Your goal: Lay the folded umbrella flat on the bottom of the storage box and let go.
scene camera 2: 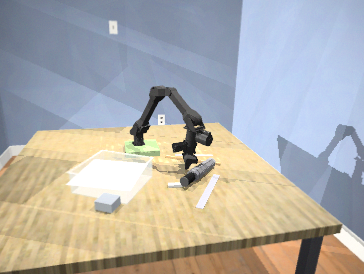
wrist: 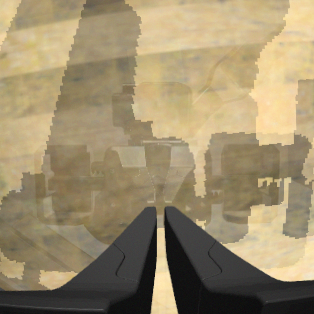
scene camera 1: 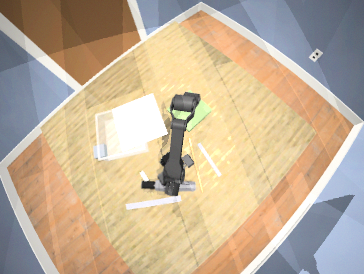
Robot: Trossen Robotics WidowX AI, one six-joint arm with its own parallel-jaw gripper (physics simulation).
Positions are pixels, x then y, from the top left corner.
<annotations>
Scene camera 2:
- storage box: 123,174
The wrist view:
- gripper: 159,215
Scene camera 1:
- storage box: 120,132
</annotations>
